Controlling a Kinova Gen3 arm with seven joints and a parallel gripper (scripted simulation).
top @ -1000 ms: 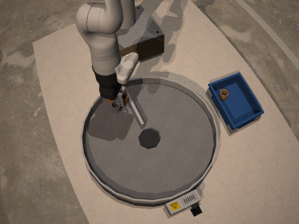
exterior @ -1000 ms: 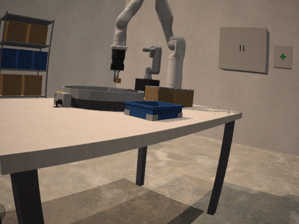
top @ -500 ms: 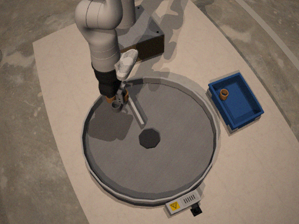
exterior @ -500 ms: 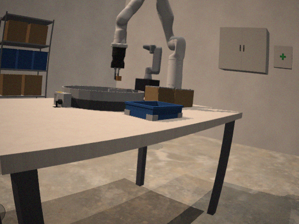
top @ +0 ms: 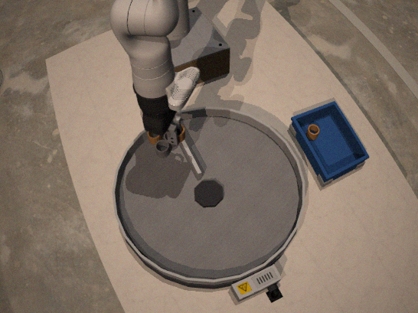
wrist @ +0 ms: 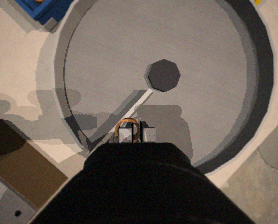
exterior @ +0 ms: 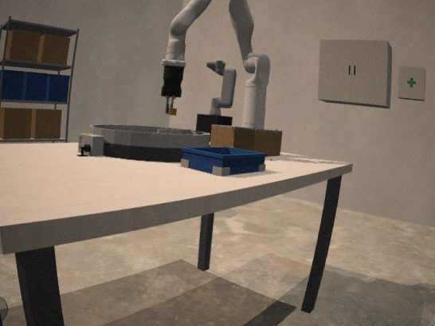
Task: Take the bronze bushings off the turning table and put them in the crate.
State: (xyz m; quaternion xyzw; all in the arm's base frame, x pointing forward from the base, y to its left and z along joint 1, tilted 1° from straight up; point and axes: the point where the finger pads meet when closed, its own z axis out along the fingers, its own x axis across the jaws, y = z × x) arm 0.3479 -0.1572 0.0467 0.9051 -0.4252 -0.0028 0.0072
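My hand is 130 mm short of the blue crate, 360 mm to the right of it and 130 mm above it. Round my hand: round grey turning table 110 mm ahead, 20 mm to the left, 100 mm below.
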